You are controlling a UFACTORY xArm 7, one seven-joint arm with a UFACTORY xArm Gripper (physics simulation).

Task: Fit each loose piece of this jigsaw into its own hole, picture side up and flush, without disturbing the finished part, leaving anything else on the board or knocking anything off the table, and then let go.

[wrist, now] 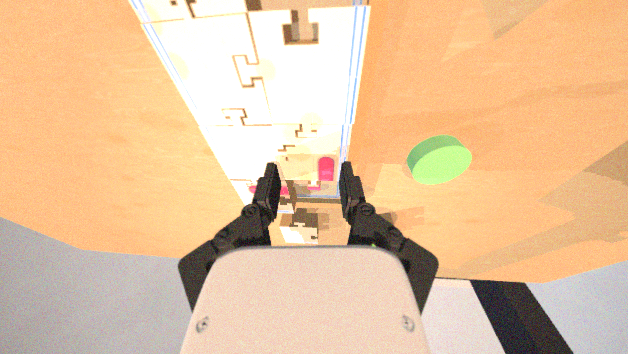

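The pale jigsaw board [310,85] runs from the top of the view down to the fingers, with blue lines along its edges. A dark gap shows near its top, and a pink shape is on its near part. A white piece [287,194] with a brown side face stands tilted at the near left corner, close beside the left finger and partly hidden by it. Another white piece [299,234] lies off the near edge, partly in shadow. My gripper [309,172] is open over the board's near end, with a wide gap between the fingers.
A green disc [440,161] lies on the wooden table [500,200] to the right of the board. A small bit of green shows at the top edge of the gripper's housing. The table's near edge runs behind the gripper, with grey floor and a black strip beyond it at the lower right.
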